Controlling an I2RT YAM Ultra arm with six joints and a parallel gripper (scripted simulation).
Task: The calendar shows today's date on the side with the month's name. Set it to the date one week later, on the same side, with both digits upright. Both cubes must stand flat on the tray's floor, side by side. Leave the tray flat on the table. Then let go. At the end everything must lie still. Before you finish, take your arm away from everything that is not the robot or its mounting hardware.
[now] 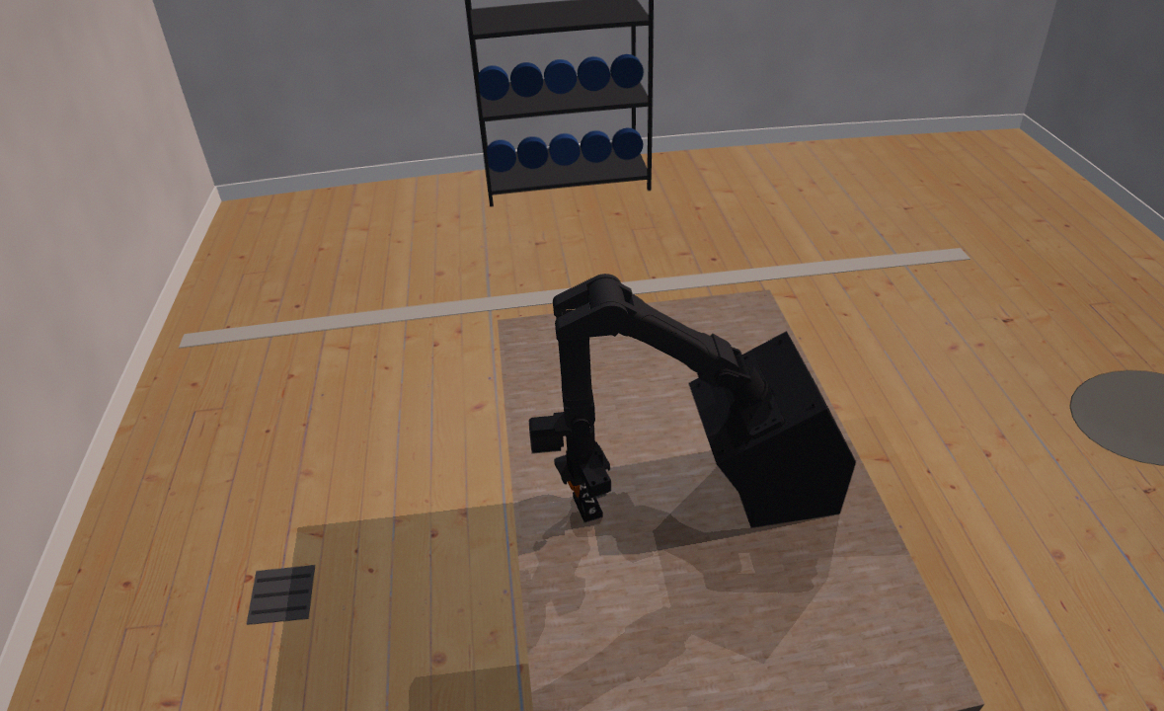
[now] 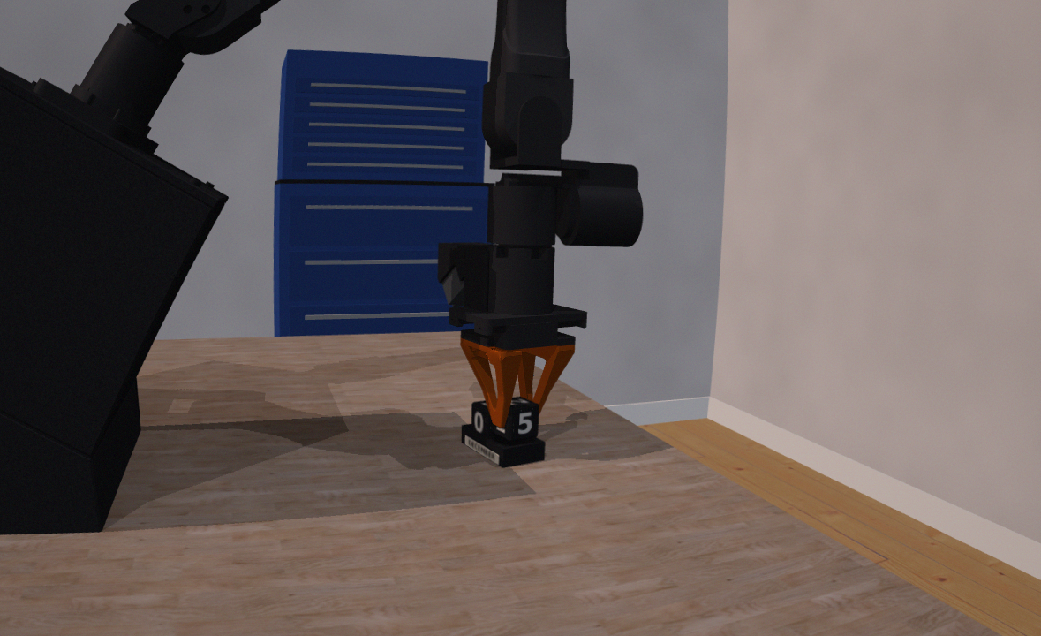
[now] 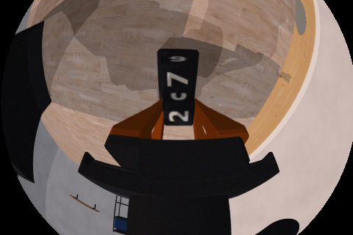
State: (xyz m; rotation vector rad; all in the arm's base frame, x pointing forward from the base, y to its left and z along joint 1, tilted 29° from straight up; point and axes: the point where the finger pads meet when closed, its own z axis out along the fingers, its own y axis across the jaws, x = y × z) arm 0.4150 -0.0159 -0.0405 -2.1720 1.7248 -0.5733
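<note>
My gripper is now 3 cm above the black tray, 2 cm to the right of it and 1 cm past it.
</note>
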